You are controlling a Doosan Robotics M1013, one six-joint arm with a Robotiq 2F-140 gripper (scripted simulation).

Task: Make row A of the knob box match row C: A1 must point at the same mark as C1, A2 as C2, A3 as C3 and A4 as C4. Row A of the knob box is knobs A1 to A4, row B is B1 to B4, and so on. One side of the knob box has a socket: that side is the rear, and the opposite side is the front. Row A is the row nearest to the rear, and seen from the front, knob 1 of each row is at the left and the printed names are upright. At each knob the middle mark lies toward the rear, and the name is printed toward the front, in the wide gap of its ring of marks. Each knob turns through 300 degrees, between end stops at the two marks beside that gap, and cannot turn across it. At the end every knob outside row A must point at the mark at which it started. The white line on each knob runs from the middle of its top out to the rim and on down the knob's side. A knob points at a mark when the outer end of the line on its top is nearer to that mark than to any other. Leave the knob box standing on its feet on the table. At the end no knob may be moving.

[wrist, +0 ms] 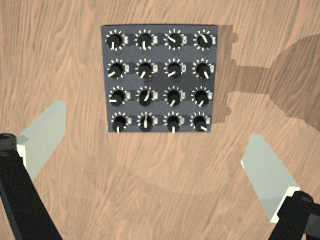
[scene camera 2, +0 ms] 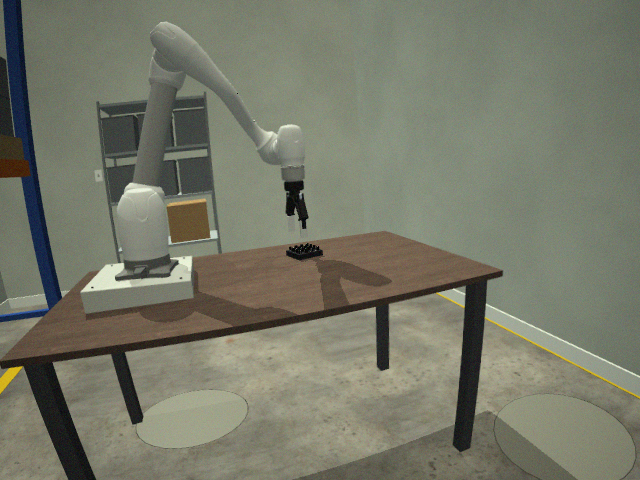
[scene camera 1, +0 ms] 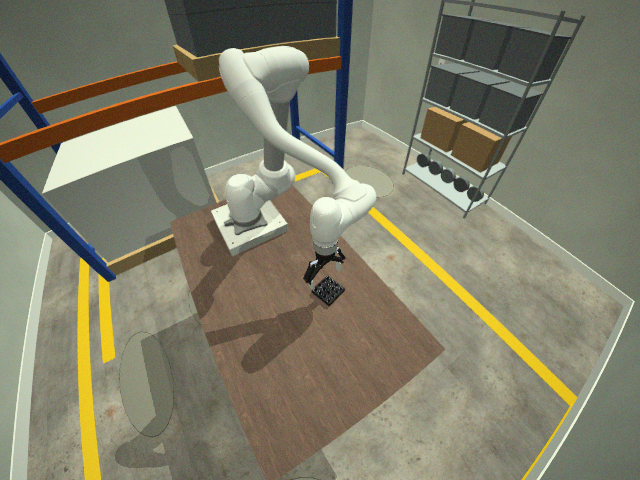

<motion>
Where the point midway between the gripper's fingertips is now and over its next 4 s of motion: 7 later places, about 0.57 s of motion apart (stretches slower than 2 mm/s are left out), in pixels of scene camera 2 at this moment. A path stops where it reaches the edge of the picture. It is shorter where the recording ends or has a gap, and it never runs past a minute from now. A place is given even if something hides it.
The gripper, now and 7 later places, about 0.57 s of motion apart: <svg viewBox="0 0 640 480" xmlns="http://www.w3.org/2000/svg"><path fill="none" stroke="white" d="M297 234L294 234L287 236L286 236L289 233L293 229L294 233L294 234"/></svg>
</motion>
